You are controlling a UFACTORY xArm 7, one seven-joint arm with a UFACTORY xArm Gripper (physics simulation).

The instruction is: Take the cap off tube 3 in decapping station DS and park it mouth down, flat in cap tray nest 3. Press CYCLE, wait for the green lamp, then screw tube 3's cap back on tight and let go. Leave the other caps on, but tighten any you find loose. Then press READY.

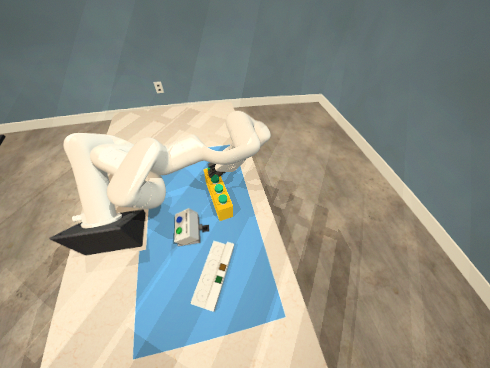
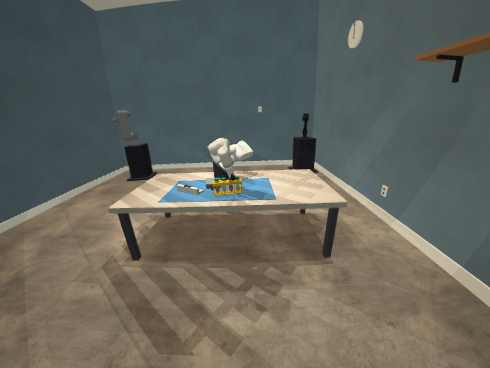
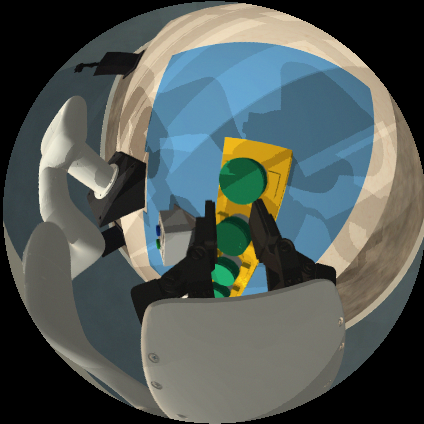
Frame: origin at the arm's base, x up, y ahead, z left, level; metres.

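Seen in the pictures: gripper, fingertip midpoint: (image 1: pixel 212 175) (image 2: pixel 233 178) (image 3: pixel 232 212); arm's base at its link origin: (image 1: pixel 102 221) (image 3: pixel 105 180).
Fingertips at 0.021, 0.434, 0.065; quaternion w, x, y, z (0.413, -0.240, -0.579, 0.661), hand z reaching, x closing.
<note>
Pixels of each thing's top centre, then the offset from my fingertips to it, as dx, dy, dz. Level surfaces: height alone.
- yellow rack at its top centre: (image 3: pixel 231 250) (image 1: pixel 217 185) (image 2: pixel 227 180) -0.011, +0.005, -0.049
- second green cap at its top centre: (image 3: pixel 228 240) +0.007, +0.004, -0.023
- end cap at its top centre: (image 3: pixel 239 181) +0.007, +0.003, +0.029
- white cap tray at its top centre: (image 1: pixel 212 270) (image 2: pixel 189 184) -0.061, -0.101, -0.350
- grey control box at its top centre: (image 3: pixel 158 247) (image 1: pixel 184 222) (image 2: pixel 213 177) -0.030, -0.153, -0.159
- blue button at its top centre: (image 1: pixel 179 218) -0.039, -0.171, -0.133
- green button at its top centre: (image 1: pixel 178 229) -0.039, -0.179, -0.177
- blue mat at its surface level: dx -0.114
The yellow rack (image 1: pixel 226 212) (image 2: pixel 228 193) (image 3: pixel 257 147) stands on the blue mat and holds a row of tubes with green caps. My gripper (image 1: pixel 215 172) (image 3: pixel 232 212) points down and is shut on the second green cap (image 3: pixel 233 236) from the rack's far end, which sits over the rack. The end cap (image 3: pixel 243 180) is just beyond the fingertips. Two more caps (image 1: pixel 219 188) (image 1: pixel 222 199) stand toward the near end. Tube numbers and cap tightness cannot be read. The white cap tray (image 1: pixel 202 292) has empty round nests and a brown and a dark green square.
A grey control box (image 1: pixel 192 230) (image 3: pixel 177 242) with a blue button (image 1: pixel 179 219) and a green button (image 1: pixel 179 231) stands beside the rack, a small black part at its side. The blue mat (image 1: pixel 165 300) lies under them. The arm's black base (image 1: pixel 107 237) is at the table's edge.
</note>
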